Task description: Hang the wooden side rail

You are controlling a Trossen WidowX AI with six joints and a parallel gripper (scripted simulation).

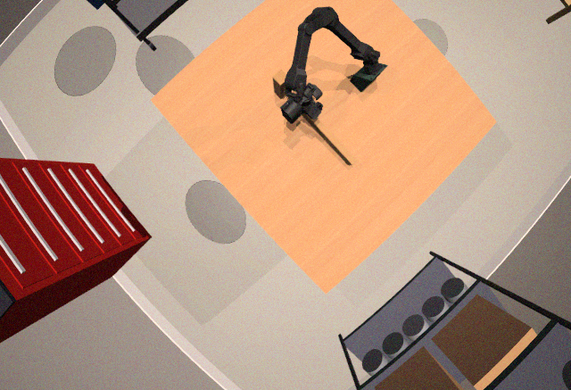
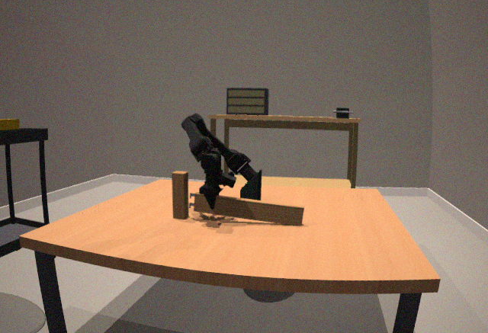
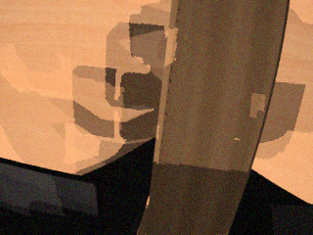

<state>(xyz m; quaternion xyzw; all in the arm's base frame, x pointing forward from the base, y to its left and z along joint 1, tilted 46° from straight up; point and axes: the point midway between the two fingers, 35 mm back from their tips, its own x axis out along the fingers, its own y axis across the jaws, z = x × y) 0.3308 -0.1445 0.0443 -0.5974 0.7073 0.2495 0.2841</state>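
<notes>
Right now the headboard post is 13 cm to the right of my gripper tip, 4 cm above it and 2 cm behind it.
</notes>
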